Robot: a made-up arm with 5 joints.
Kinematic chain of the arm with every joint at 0, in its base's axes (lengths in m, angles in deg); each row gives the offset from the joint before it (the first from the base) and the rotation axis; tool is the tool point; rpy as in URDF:
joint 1: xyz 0.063 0 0.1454 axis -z
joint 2: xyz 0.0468 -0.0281 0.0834 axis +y
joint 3: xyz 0.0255 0 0.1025 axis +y
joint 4: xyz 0.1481 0 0.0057 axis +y
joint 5: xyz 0.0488 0.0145 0 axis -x
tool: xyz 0 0 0 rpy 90 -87.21 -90
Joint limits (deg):
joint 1: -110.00..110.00
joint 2: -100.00..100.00
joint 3: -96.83..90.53
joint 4: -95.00..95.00
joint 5: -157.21..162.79
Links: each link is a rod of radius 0.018 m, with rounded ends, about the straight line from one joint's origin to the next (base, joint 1, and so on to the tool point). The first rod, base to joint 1, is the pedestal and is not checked.
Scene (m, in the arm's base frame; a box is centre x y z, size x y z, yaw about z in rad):
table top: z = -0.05
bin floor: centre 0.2 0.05 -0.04 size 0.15 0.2 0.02 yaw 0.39
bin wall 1: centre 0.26 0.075 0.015 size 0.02 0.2 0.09 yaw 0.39
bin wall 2: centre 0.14 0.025 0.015 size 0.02 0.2 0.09 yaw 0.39
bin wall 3: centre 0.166 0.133 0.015 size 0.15 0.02 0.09 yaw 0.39
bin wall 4: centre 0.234 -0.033 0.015 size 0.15 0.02 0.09 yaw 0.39
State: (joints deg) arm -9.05 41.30 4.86 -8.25 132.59
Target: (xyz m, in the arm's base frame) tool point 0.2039 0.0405 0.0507
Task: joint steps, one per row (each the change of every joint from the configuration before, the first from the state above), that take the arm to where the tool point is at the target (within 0.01 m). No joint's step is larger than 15 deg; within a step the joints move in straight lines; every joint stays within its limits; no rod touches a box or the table.
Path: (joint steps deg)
1: -3.08 -4.23 12.53 4.53 0.00
2: -3.07 -4.22 12.52 4.52 0.00
3: -3.08 -4.23 12.53 4.53 0.00
4: -3.08 -4.23 12.53 4.52 0.00
5: 0.00 13.79 -9.02 -4.13 0.00
6: 0.00 13.78 -9.01 -4.12 0.00
7: 0.00 13.79 -9.02 -4.13 0.00

